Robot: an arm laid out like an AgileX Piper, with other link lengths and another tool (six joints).
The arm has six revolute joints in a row. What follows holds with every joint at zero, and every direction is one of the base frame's.
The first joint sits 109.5 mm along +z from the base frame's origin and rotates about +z.
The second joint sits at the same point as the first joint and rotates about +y.
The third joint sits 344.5 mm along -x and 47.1 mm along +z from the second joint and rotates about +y.
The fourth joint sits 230.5 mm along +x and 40.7 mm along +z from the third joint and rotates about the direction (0.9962, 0, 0.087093).
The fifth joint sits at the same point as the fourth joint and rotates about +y.
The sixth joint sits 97.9 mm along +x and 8.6 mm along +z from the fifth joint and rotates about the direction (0.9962, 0, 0.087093).
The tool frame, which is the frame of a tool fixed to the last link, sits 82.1 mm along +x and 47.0 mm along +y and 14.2 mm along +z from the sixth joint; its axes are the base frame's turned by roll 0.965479, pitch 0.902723 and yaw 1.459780 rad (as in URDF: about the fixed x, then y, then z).
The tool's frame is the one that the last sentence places.
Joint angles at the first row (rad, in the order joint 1, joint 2, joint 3, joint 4, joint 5, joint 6):
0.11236, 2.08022, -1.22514, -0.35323, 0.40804, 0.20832
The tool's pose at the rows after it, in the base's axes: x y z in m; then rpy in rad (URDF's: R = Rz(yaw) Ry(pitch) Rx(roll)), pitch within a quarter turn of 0, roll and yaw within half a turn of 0:
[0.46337 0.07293 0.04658 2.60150 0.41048 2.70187]
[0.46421 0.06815 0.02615 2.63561 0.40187 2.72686]
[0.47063 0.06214 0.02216 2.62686 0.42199 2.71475]
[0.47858 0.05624 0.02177 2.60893 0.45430 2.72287]
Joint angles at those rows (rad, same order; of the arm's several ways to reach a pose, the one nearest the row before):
0.11141, 2.13441, -1.22587, -0.39428, 0.38373, 0.21157
0.10708, 2.18035, -1.22585, -0.45944, 0.36583, 0.25278
0.09343, 2.19522, -1.22946, -0.50449, 0.33643, 0.29455
0.07506, 2.20445, -1.23397, -0.53965, 0.29077, 0.30286

